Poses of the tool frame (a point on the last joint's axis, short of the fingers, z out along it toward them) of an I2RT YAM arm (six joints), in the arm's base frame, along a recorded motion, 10 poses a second.
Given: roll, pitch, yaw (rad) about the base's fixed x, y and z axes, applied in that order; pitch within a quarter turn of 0, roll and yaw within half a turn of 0; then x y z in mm.
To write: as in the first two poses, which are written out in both.
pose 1, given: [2.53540 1.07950 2.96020 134.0 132.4 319.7]
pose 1, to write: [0.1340 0.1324 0.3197 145.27 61.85 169.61]
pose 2, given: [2.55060 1.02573 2.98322 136.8 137.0 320.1]
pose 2, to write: [0.1368 0.1370 0.3201 146.14 58.77 170.93]
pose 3, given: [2.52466 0.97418 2.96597 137.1 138.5 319.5]
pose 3, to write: [0.1371 0.1385 0.3195 144.65 55.82 169.94]
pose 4, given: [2.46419 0.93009 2.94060 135.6 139.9 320.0]
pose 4, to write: [0.1356 0.1399 0.3200 141.19 53.29 168.48]
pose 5, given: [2.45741 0.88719 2.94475 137.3 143.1 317.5]
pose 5, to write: [0.1373 0.1431 0.3175 140.80 50.83 168.72]
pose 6, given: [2.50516 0.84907 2.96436 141.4 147.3 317.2]
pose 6, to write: [0.1414 0.1473 0.3172 143.54 48.65 169.85]
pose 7, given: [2.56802 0.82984 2.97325 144.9 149.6 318.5]
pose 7, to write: [0.1449 0.1496 0.3185 147.14 47.55 170.35]
